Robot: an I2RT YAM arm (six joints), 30 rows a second.
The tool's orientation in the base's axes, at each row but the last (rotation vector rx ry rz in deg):
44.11, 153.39, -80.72
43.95, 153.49, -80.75
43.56, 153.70, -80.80
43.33, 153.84, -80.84
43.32, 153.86, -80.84
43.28, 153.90, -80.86
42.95, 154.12, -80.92
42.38, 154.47, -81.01
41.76, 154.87, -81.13
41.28, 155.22, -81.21
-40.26, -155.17, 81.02
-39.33, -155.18, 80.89
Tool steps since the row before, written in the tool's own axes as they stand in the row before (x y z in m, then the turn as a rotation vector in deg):
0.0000, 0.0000, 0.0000, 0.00, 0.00, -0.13
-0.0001, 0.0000, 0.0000, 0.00, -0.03, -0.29
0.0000, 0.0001, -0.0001, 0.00, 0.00, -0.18
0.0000, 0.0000, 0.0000, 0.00, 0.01, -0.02
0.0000, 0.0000, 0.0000, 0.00, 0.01, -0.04
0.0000, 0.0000, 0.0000, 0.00, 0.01, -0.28
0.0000, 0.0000, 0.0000, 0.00, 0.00, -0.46
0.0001, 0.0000, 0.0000, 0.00, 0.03, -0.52
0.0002, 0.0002, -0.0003, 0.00, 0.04, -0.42
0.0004, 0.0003, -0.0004, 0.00, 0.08, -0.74
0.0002, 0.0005, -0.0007, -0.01, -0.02, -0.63
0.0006, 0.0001, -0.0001, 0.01, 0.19, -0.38
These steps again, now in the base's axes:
0.0000, 0.0000, 0.0000, 0.03, 0.10, 0.08
0.0001, 0.0000, 0.0000, 0.05, 0.21, 0.19
0.0001, 0.0001, 0.0000, 0.04, 0.14, 0.11
0.0000, 0.0000, 0.0000, 0.01, 0.02, 0.00
0.0000, 0.0000, 0.0000, 0.01, 0.04, 0.02
0.0000, 0.0000, 0.0000, 0.06, 0.22, 0.16
0.0000, 0.0000, 0.0000, 0.09, 0.36, 0.27
-0.0001, 0.0000, 0.0000, 0.12, 0.42, 0.28
0.0000, 0.0004, 0.0000, 0.10, 0.35, 0.22
-0.0002, 0.0006, -0.0001, 0.18, 0.62, 0.38
0.0002, 0.0009, 0.0000, 0.13, 0.48, 0.39
-0.0005, 0.0004, -0.0001, 0.14, 0.39, 0.07

